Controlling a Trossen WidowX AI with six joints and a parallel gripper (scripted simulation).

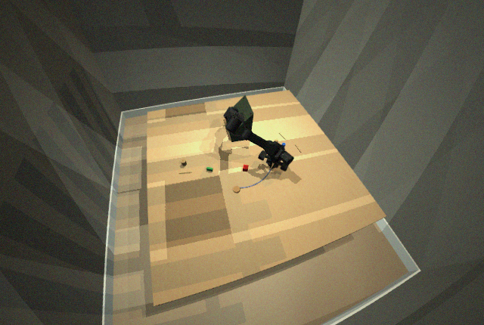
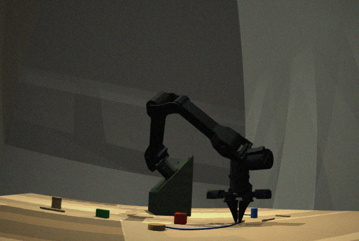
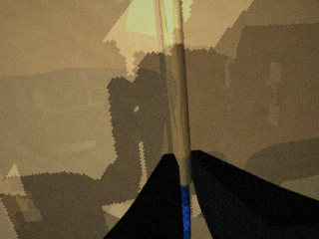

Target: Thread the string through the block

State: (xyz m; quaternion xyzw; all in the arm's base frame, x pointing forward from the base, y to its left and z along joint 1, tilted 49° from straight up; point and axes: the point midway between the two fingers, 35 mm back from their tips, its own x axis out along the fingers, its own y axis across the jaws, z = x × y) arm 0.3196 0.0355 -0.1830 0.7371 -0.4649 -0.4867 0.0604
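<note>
Right now the red block is 10 mm behind my gripper tip, 170 mm to the right of it and 10 mm above it. Also, from my gripper tip: thin stick (10 mm behind, 10 mm to the left); blue block (160 mm behind, 130 mm to the left, 20 mm above); small wooden cylinder (200 mm behind, 90 mm to the left, 10 mm above).
</note>
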